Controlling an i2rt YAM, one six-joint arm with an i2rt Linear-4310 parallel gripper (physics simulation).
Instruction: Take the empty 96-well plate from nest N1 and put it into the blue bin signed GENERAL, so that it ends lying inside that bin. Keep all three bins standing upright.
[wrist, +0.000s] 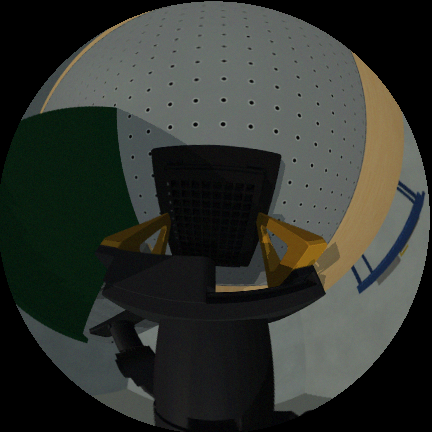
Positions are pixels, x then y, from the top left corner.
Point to my gripper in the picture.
213, 217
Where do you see a black nest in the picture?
194, 153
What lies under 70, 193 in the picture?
A green bin.
